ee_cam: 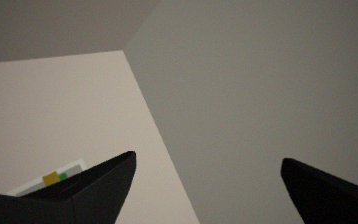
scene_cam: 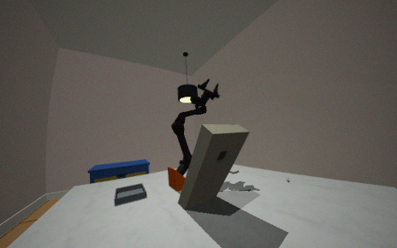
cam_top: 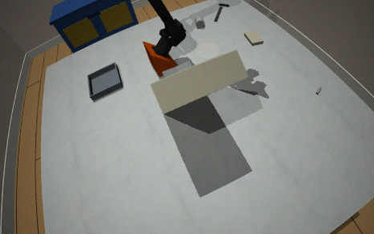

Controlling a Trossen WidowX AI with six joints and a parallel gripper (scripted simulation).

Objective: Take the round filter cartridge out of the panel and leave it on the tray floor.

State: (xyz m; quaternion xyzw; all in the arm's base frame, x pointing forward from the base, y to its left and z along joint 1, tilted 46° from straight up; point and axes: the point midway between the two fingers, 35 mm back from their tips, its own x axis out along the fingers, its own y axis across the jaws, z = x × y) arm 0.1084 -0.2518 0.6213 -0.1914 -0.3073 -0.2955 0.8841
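Now: gripper tip 47 cm above the round filter cartridge, 29 cm to the left of it and 27 cm short of it. The rest, counted from my gripper tip: tan service panel (54 cm below, 29 cm to the right, 22 cm ahead); tan flat block (72 cm below, 17 cm to the left, 5 cm behind); small grey bit (72 cm below, 35 cm ahead, 21 cm to the left).
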